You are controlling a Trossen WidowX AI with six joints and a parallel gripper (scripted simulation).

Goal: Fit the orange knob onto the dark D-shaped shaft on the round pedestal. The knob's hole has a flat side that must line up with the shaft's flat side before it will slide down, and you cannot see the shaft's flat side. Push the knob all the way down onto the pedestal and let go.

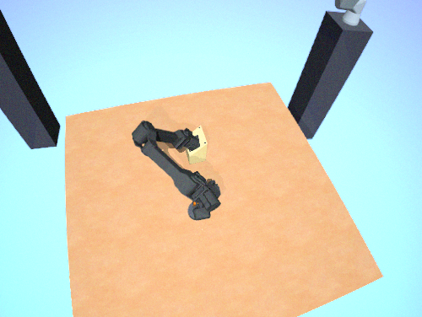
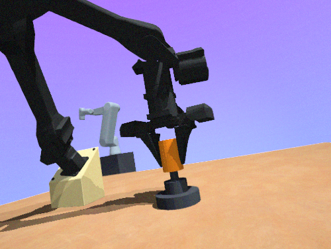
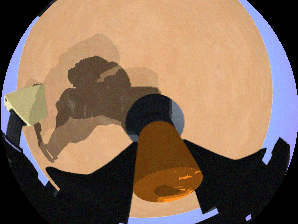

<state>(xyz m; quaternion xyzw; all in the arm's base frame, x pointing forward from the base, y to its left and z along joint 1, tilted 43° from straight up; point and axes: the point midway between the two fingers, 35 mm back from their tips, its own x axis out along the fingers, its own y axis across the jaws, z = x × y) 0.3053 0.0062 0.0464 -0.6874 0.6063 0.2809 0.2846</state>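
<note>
My gripper tip is 20 mm below the orange knob. From my gripper tip the other things lie so: dark round pedestal (40 mm below).
</note>
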